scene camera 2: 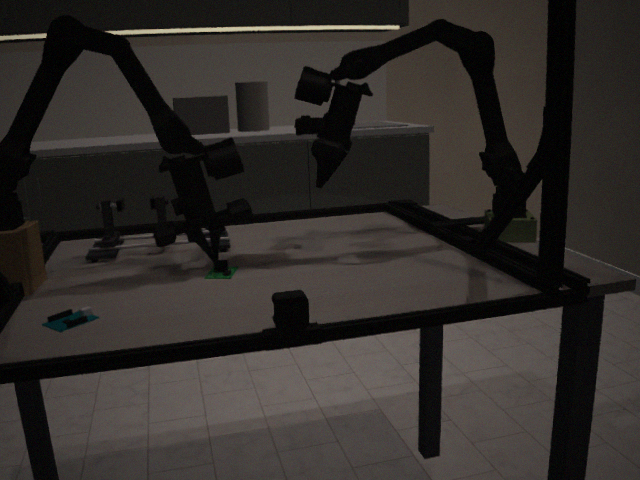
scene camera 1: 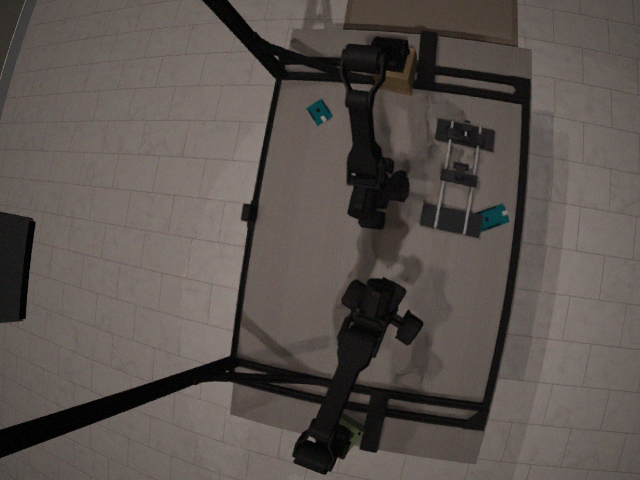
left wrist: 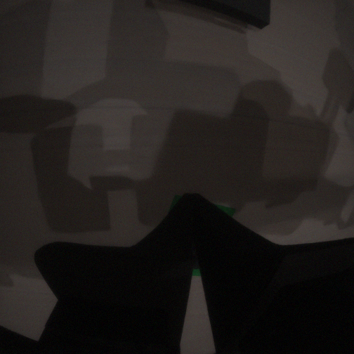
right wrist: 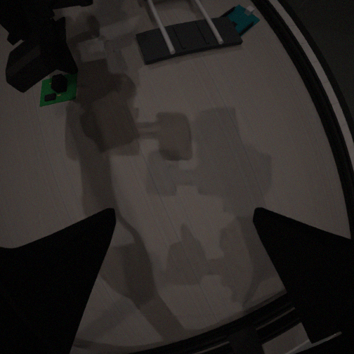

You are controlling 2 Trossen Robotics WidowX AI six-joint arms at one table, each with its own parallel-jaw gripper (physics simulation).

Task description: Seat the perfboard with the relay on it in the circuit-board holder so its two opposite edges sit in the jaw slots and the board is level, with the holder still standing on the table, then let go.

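Seen in the pictures: left gripper, between the fingertips: [scene camera 2: 216, 262] [scene camera 1: 382, 204]; right gripper, between the fingertips: [scene camera 2: 321, 184]; left arm's base, origin of its link: [scene camera 2: 2, 227] [scene camera 1: 393, 60]; right arm's base, origin of its link: [scene camera 1: 338, 436].
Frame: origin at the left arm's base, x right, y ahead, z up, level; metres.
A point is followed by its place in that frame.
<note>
The green perfboard [scene camera 2: 212, 275] {x 0.006, y 0.373, z -0.115 m} [left wrist: 228, 209] [right wrist: 69, 92] lies flat on the table, with its black relay [scene camera 2: 221, 265] {x -0.012, y 0.390, z -0.102 m} [right wrist: 59, 82] on top. My left gripper [scene camera 2: 215, 262] {x -0.051, y 0.377, z -0.106 m} [left wrist: 190, 199] is shut and empty, its fingertips together, low over the board beside the relay; the fingers hide most of the board in the left wrist view. Whether the tips touch the relay, I cannot tell. The circuit-board holder [scene camera 1: 448, 219] {x -0.234, y 0.368, z -0.101 m} [scene camera 2: 103, 253] {x -0.159, y 0.137, z -0.101 m} [right wrist: 190, 40] stands on the table at the right in scene camera 1, with its jaws upright and apart. My right gripper [scene camera 2: 320, 184] {x -0.159, y 0.604, z 0.019 m} [right wrist: 186, 215] is open and empty, high above the table.
One teal board [scene camera 1: 494, 217] {x -0.357, y 0.325, z -0.115 m} [right wrist: 243, 20] lies against the holder's end plate. Another teal board [scene camera 1: 319, 112] {x 0.194, y 0.163, z -0.115 m} [scene camera 2: 70, 320] {x 0.199, y 0.163, z -0.113 m} lies at the upper left in scene camera 1. A black frame [scene camera 1: 509, 289] {x -0.449, y 0.498, z -0.102 m} borders the table, and a small black box [scene camera 2: 290, 308] {x 0.309, y 0.497, z -0.078 m} sits on its edge.
</note>
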